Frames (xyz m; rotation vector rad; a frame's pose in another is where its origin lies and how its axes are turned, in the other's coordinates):
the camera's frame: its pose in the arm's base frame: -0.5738 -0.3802 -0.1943 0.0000 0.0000 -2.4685
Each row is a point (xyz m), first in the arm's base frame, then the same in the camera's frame.
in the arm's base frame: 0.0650 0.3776 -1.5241
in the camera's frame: -0.9719 -0.1943 -1.3298
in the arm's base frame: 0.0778 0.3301 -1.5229
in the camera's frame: -0.9523 -0.1492 -1.3286
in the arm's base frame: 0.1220 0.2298 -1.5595
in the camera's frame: -0.9243 -0.0432 -1.3652
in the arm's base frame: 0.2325 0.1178 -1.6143
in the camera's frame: -0.9409 0.1133 -1.4200
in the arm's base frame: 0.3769 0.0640 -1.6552
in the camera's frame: -1.0203 0.2454 -1.4609
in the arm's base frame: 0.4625 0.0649 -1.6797
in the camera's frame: -1.0878 0.2980 -1.4854
